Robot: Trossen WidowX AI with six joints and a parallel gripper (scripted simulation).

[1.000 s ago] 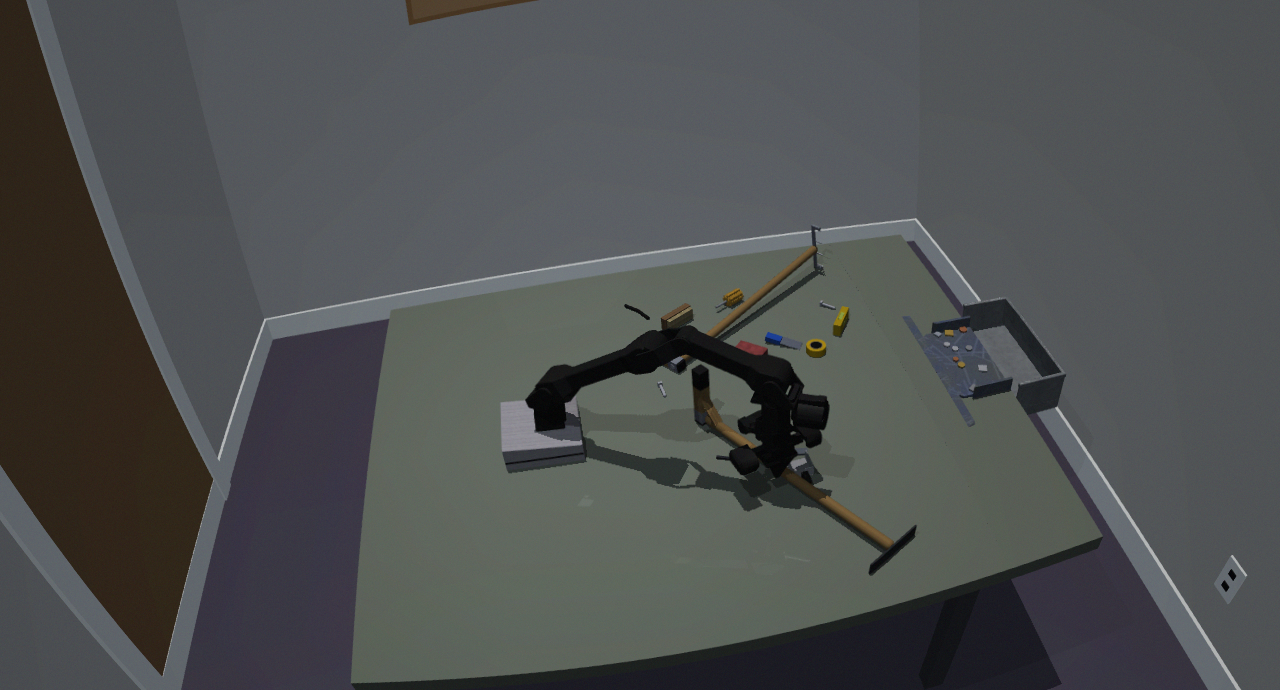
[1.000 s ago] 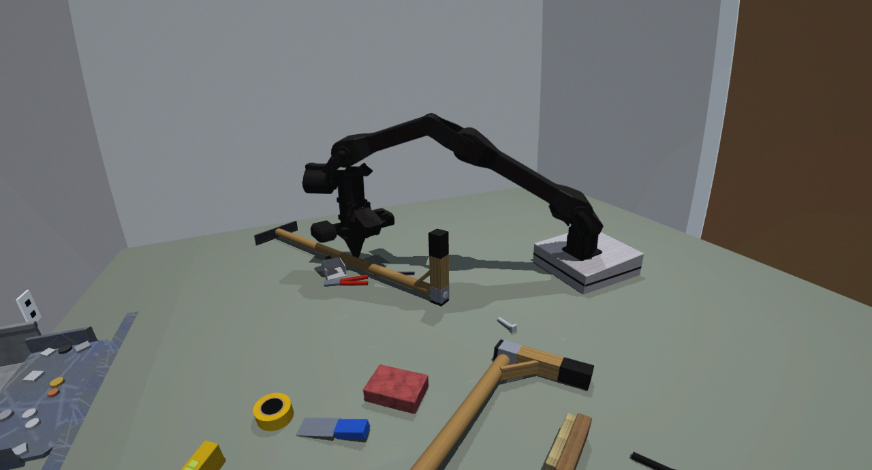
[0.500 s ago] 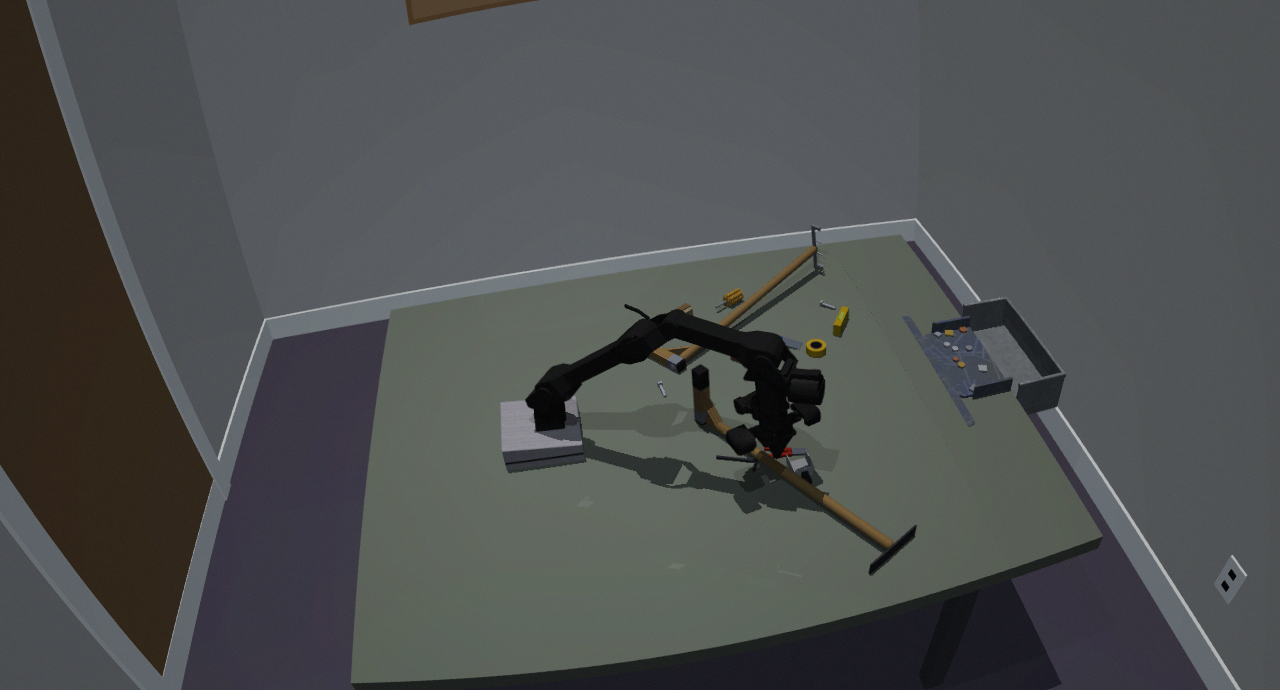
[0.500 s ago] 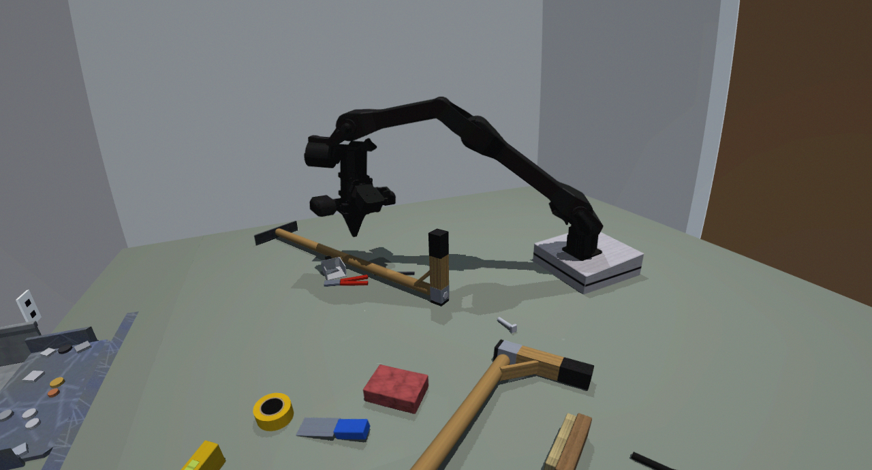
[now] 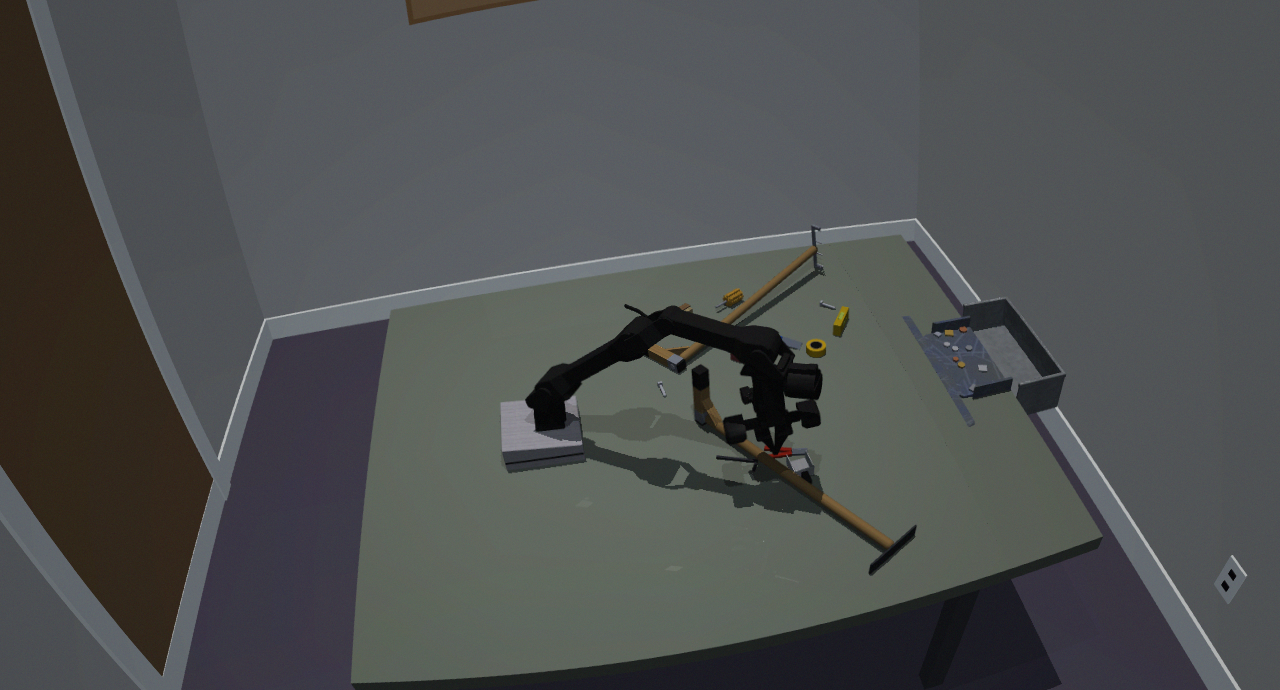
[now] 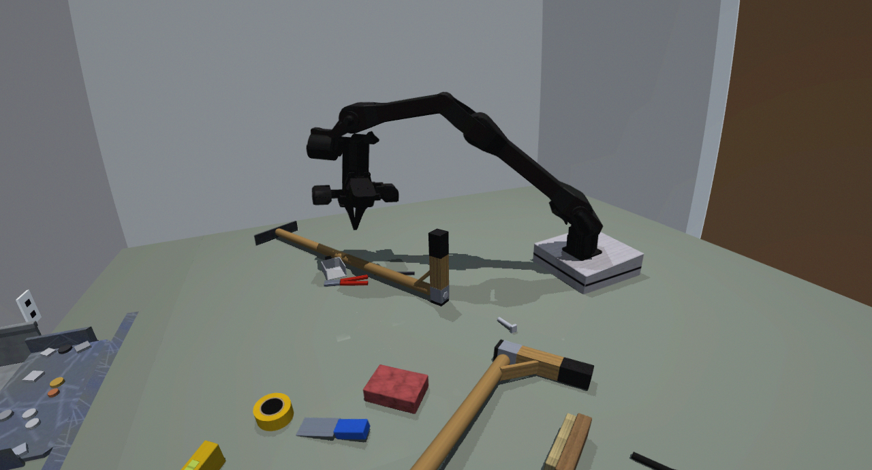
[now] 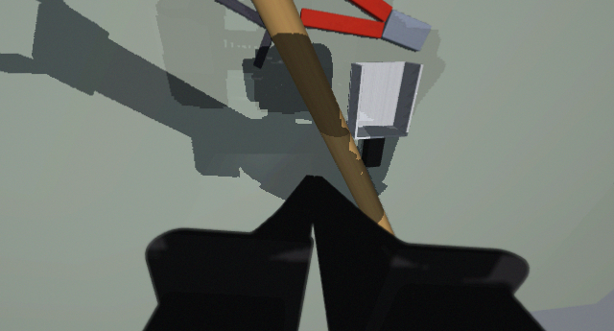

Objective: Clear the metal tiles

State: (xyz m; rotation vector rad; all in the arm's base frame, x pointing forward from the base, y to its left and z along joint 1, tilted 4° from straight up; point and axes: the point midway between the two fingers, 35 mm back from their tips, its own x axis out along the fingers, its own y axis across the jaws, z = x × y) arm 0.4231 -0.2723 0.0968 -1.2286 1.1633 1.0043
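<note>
Now: the long scraper 30 mm ahead of my gripper tip, 10 mm to the right of it and 20 mm below it. Also, from my gripper tip: hex key 40 mm behind, 80 mm to the left, 80 mm below; metal bracket 60 mm ahead, 80 mm below; red block 60 mm ahead, 430 mm to the left, 70 mm below.
</note>
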